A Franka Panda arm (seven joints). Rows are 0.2 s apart.
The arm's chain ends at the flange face. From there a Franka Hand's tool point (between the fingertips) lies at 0.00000 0.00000 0.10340 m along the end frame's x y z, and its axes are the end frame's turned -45 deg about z.
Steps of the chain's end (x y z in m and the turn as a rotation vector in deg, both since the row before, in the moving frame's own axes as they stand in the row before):
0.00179 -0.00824 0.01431 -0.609 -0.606 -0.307
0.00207 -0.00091 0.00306 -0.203 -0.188 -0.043
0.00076 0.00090 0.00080 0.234 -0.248 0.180
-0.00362 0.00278 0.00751 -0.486 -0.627 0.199
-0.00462 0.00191 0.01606 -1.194 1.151 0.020
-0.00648 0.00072 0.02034 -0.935 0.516 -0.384
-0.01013 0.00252 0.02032 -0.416 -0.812 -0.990
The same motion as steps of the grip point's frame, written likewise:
0.00554 -0.00455 0.01430 -0.002 -0.859 -0.307
0.00161 0.00084 0.00306 -0.011 -0.276 -0.043
-0.00012 0.00056 0.00080 0.341 -0.010 0.180
-0.00595 -0.00078 0.00750 0.100 -0.787 0.199
-0.00467 0.00108 0.01602 -1.658 -0.030 0.020
-0.00562 -0.00222 0.02032 -1.026 -0.296 -0.384
-0.01052 -0.00587 0.02031 0.280 -0.868 -0.990

